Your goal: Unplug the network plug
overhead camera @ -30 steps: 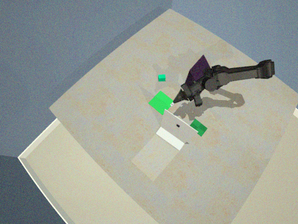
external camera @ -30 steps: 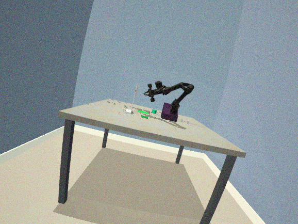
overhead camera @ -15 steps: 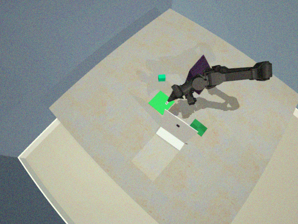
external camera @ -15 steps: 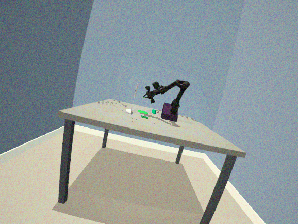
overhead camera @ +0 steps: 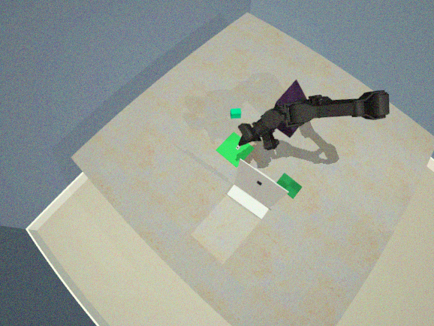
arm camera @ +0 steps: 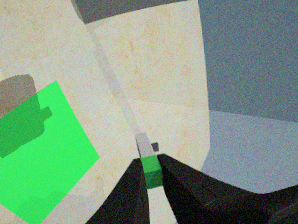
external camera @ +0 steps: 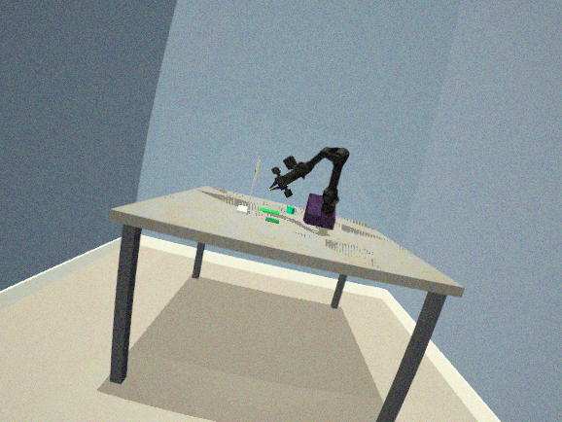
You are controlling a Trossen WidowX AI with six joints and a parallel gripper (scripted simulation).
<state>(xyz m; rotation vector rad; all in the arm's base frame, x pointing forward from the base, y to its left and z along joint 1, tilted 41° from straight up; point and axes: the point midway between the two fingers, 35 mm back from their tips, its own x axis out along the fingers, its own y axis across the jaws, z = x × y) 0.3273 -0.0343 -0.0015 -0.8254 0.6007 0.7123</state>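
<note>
Now: gripper tip 20 mm past the bright green marked square, 40 mm to the left of it and 130 mm above it. The rest, counted from my gripper tip: upright white panel: 80 mm ahead, 160 mm to the left; then green network plug: right at my gripper tip.
</note>
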